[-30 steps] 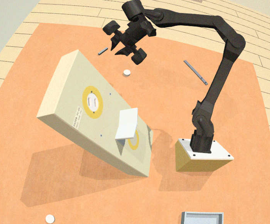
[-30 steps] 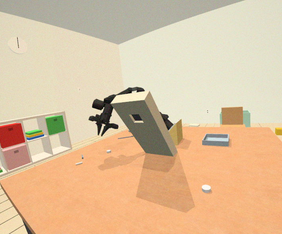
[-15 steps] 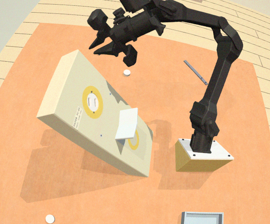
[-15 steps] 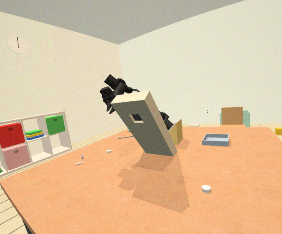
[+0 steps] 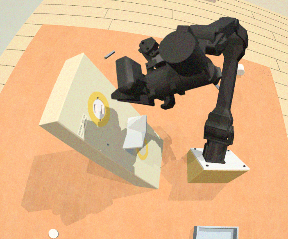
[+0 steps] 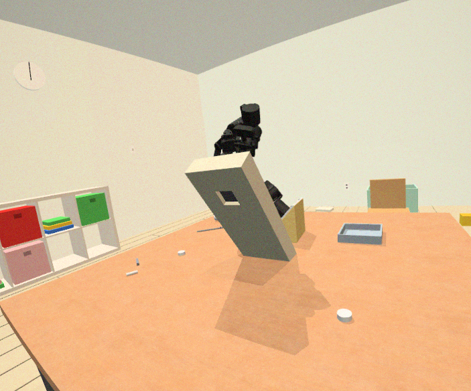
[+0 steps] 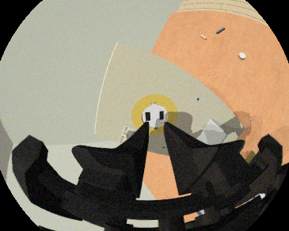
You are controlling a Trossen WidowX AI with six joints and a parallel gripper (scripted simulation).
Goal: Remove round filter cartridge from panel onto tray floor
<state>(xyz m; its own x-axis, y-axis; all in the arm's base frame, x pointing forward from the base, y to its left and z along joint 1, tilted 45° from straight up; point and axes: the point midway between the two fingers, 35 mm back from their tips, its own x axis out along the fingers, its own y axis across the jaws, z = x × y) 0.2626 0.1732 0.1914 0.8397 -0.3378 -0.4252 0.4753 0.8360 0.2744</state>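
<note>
Now: gripper tip 5 cm short of the round white filter cartridge, 4 cm above it and 1 cm to the right of it. Round my gripper tip: grey bar 45 cm to the right, 31 cm below, 11 cm ahead; grey-blue tray 37 cm behind, 31 cm below, 29 cm to the left.
</note>
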